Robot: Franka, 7 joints.
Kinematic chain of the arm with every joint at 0, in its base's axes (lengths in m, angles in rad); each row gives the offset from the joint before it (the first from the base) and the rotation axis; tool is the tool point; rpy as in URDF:
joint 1: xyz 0 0 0.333 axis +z
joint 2: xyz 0 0 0 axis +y
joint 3: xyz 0 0 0.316 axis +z
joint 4: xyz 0.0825 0 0 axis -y
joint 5: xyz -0.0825 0 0.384 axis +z
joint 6: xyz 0 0 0 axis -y
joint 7: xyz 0.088 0 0 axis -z
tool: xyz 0 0 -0.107 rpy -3.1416 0 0
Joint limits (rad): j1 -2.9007..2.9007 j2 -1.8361..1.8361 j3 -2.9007..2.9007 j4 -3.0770..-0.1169 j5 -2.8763..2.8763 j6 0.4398..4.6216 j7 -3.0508..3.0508
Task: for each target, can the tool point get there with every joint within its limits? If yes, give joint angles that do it. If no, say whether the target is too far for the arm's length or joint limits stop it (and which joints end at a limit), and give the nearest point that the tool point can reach.
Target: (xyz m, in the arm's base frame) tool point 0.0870 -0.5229 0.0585
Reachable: yes | joints -2.2819 1.0616 0.8950 -2.1632 -2.3698 1.7654 -1.4472
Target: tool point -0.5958 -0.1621 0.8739
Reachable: yes | joints -0.3112 -0.2902 -2.3744 -1.0101 -1.0560 2.5002 -1.7519
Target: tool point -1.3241 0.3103 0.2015
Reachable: no: too far | nearest point -0.8314 0.1948 0.2504 | short by 0.508 m
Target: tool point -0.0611 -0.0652 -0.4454
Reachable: no: joint limits stop it (at a limit: joint 2) | nearest point -0.0846 -0.0903 -0.3362 | short by 0.114 m
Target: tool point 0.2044 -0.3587 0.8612
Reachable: yes | joints 1.2687 0.1633 -2.1805 -1.2350 -1.1571 1.0343 1.6795
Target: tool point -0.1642 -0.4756 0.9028
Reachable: yes | joints -1.7032 0.9201 -1.8382 -0.4769 1.1009 3.9110 2.1497
